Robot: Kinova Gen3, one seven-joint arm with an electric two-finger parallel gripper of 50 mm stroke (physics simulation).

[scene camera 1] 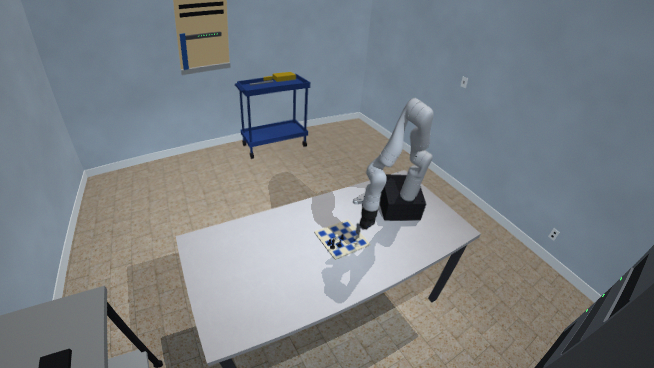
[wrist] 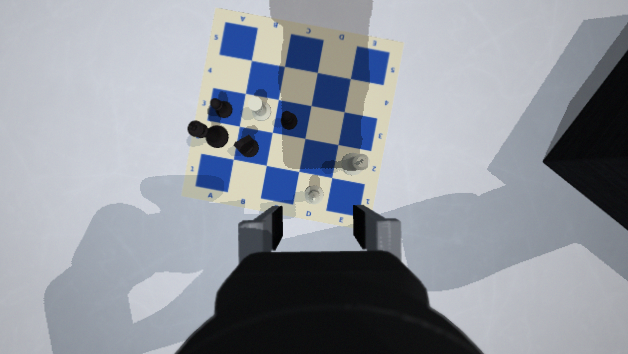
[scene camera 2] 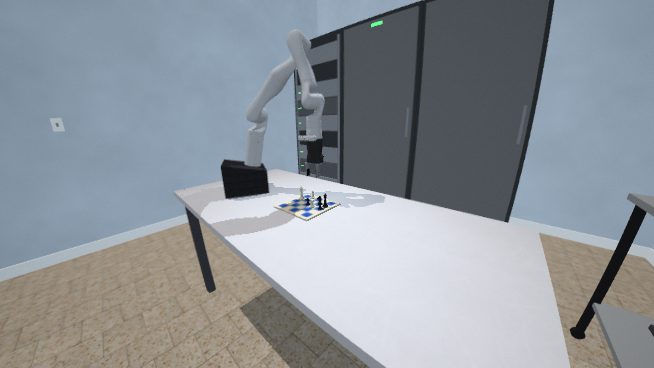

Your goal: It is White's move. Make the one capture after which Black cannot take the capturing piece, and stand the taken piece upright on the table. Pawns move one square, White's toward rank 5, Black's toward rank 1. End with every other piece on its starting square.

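Frame: origin at the arm's base, x ahead, y left, z up, level; centimetres.
Where they show: gripper, fingertip midpoint: [scene camera 1: 361, 231] [wrist: 317, 220] [scene camera 2: 312, 176]; arm's base at its link origin: [scene camera 1: 407, 194] [scene camera 2: 252, 165].
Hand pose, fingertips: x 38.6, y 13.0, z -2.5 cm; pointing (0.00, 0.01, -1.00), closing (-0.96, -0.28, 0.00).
Note:
Things, the pixels of their top centre, and the offset from my fingertips. Level surfaces: height alone.
- blue-and-cream board at its top centre: [wrist: 292, 119] [scene camera 2: 307, 204] [scene camera 1: 342, 238] dy -8.4, dx +5.3, dz -10.9 cm
- white rook at its top centre: [wrist: 254, 103] dy -8.3, dx +8.9, dz -7.6 cm
- black king at its top centre: [wrist: 190, 126] [scene camera 2: 325, 193] dy -4.2, dx +12.9, dz -4.5 cm
- white king at its top centre: [wrist: 363, 161] [scene camera 2: 301, 186] dy -5.4, dx -2.8, dz -4.5 cm
- small white piece at its top centre: [wrist: 314, 198] dy -0.8, dx +0.5, dz -6.5 cm
- table at its surface level: dz -11.5 cm
The blue-and-cream board [scene camera 1: 336, 253] [scene camera 2: 306, 218] [wrist: 395, 55] lies on the table. In the wrist view, a white rook [wrist: 259, 108] stands on B3, between a black pawn [wrist: 221, 108] on A3 and a black pawn [wrist: 289, 120] on C3. The black king [wrist: 217, 136] [scene camera 2: 325, 201] stands on A2, a black knight [wrist: 247, 146] [scene camera 2: 320, 203] on B2. The white king [wrist: 355, 163] [scene camera 2: 301, 194] stands on E2. A small white piece [wrist: 314, 193], apparently a bishop, stands on D1. My gripper [wrist: 317, 220] [scene camera 2: 313, 173] is open and empty, pointing down above the pieces, near the rank 1 edge.
The black robot base [scene camera 1: 403, 204] [scene camera 2: 245, 179] stands on the table [scene camera 1: 250, 280] [scene camera 2: 400, 270], beyond the E side of the board. The arm's shadow covers part of the board. A blue cart [scene camera 1: 275, 132] stands by the wall, and grey cabinets [scene camera 2: 380, 100] stand behind the table.

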